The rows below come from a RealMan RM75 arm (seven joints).
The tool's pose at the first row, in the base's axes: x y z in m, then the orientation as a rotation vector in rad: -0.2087 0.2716 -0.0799 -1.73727 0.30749 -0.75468
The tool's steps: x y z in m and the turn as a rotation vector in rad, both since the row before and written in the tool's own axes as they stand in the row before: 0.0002 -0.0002 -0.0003 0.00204 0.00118 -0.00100; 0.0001 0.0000 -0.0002 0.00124 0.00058 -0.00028; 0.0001 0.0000 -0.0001 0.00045 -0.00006 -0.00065; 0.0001 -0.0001 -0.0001 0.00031 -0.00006 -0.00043; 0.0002 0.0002 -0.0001 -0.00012 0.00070 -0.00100; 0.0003 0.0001 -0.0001 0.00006 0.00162 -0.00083; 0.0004 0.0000 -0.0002 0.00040 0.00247 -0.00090; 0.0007 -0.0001 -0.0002 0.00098 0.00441 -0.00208; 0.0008 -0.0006 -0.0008 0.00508 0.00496 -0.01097; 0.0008 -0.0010 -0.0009 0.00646 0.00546 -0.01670; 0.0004 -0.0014 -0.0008 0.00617 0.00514 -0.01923; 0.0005 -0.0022 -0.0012 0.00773 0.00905 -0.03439; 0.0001 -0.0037 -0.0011 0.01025 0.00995 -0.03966; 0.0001 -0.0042 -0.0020 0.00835 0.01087 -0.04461
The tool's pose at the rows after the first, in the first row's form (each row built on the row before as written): -0.2088 0.2713 -0.0796 -1.73523 0.30658 -0.75653; -0.2089 0.2711 -0.0795 -1.73395 0.30621 -0.75729; -0.2089 0.2710 -0.0795 -1.73372 0.30543 -0.75772; -0.2089 0.2709 -0.0794 -1.73356 0.30489 -0.75799; -0.2088 0.2706 -0.0795 -1.73371 0.30457 -0.75933; -0.2086 0.2703 -0.0795 -1.73334 0.30495 -0.76137; -0.2084 0.2699 -0.0793 -1.73238 0.30570 -0.76423; -0.2080 0.2694 -0.0789 -1.73054 0.30652 -0.76968; -0.2080 0.2685 -0.0780 -1.72705 0.29844 -0.78220; -0.2082 0.2677 -0.0767 -1.72355 0.28524 -0.79933; -0.2087 0.2673 -0.0752 -1.72097 0.26979 -0.81797; -0.2096 0.2668 -0.0729 -1.71915 0.24344 -0.85106; -0.2112 0.2671 -0.0694 -1.71545 0.21193 -0.88864; -0.2137 0.2670 -0.0655 -1.71367 0.17756 -0.93055
